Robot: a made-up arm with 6 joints.
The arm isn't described. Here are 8 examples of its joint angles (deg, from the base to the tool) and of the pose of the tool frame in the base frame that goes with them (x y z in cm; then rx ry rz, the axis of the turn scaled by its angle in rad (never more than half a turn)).
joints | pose
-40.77 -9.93 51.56 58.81 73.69 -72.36 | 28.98 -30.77 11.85 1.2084 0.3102 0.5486
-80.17 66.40 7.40 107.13 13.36 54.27 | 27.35 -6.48 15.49 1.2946 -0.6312 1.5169
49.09 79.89 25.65 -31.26 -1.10 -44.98 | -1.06 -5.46 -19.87 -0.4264 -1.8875 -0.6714
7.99 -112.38 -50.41 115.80 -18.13 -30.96 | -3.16 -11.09 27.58 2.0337 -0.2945 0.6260
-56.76 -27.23 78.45 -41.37 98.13 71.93 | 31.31 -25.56 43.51 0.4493 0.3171 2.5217
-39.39 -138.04 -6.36 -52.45 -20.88 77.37 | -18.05 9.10 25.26 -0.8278 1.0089 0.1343
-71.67 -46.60 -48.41 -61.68 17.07 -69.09 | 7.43 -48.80 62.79 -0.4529 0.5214 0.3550
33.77 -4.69 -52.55 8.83 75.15 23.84 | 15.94 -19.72 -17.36 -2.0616 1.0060 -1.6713
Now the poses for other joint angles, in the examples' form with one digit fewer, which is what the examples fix.
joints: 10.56 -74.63 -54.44 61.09 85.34 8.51
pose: 37.4 -29.1 21.4 0.811 -0.865 2.569
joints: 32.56 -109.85 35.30 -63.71 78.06 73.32
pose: 34.3 -15.6 50.4 1.194 1.461 1.946
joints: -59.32 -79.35 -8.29 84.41 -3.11 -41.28
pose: 10.8 -16.3 12.3 1.389 -1.102 1.008
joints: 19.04 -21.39 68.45 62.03 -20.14 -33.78
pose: 15.0 2.0 17.2 0.601 0.466 -1.150
